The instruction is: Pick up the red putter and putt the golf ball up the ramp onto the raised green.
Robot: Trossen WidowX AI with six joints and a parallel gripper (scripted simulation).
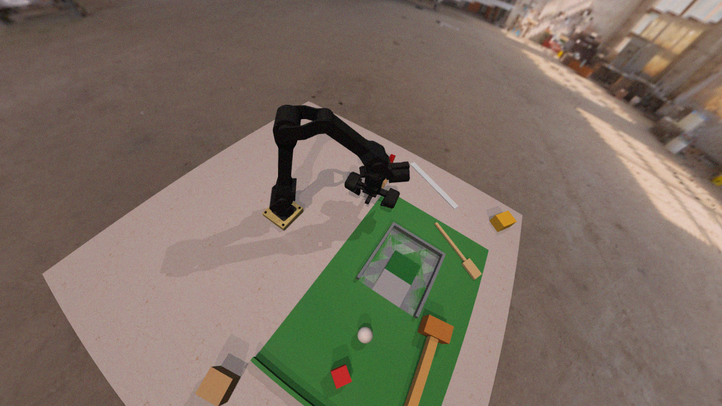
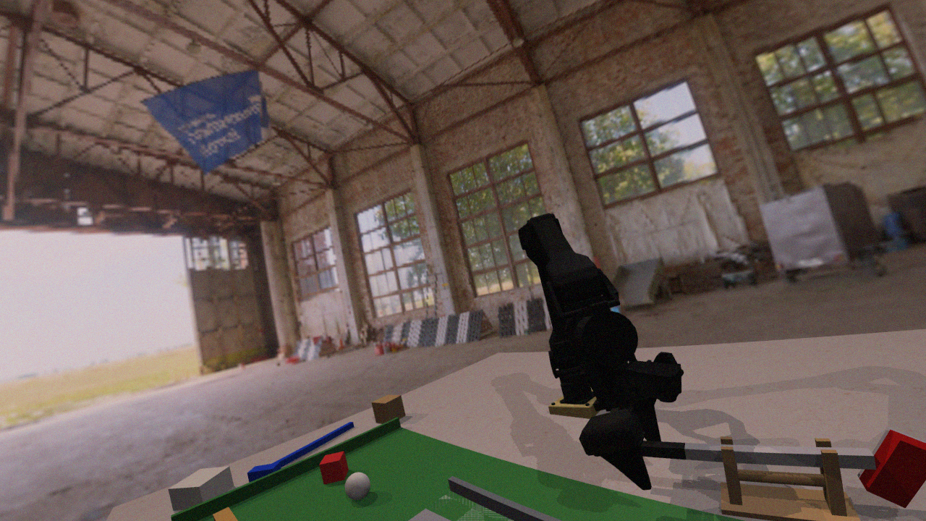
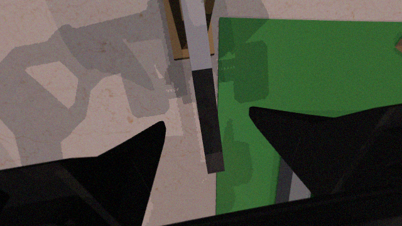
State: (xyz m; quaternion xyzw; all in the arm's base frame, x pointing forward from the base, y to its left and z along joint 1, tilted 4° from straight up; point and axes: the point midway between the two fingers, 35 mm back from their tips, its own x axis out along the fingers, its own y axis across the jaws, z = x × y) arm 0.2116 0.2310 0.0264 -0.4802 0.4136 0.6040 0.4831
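The red putter is 110 mm to the left of my gripper tip, 30 mm behind it and 20 mm above it. Round my gripper tip: white stick 300 mm to the left, 160 mm ahead, 40 mm below; then green mat 270 mm ahead, 240 mm to the right, 40 mm below; then wooden stand 130 mm to the left, 30 mm behind.
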